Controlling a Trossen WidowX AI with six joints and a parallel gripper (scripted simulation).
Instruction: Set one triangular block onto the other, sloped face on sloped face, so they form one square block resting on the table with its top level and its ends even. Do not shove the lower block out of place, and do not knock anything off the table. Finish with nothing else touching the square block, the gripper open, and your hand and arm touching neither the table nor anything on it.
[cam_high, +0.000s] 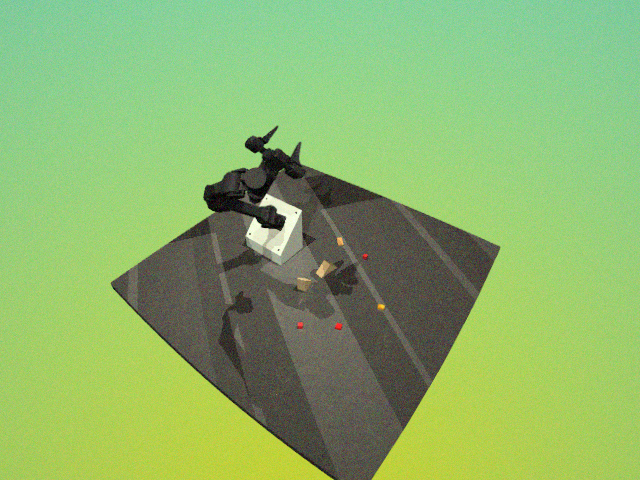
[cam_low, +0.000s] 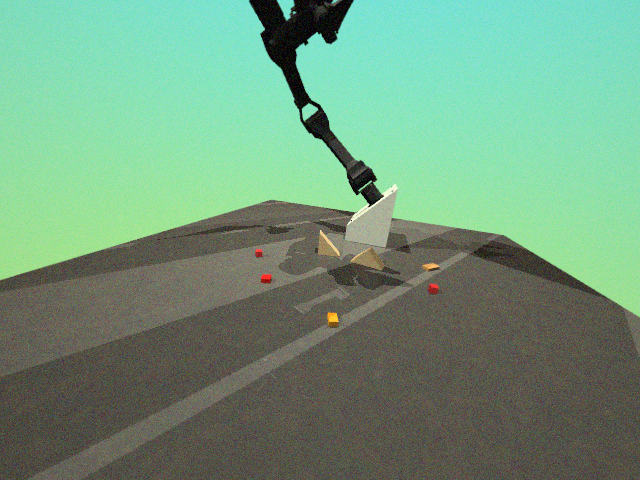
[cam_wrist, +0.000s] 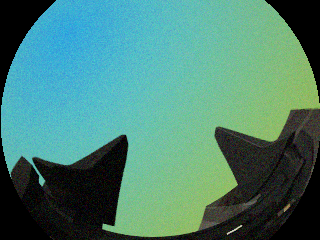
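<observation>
The tan square block lies 63 cm below my gripper tip, 15 cm to the left of it and 5 cm ahead of it. The rest, counted from my gripper tip: orange cube 65 cm below, 34 cm ahead, 9 cm to the left; then small tan piece 65 cm below, 33 cm to the left.
</observation>
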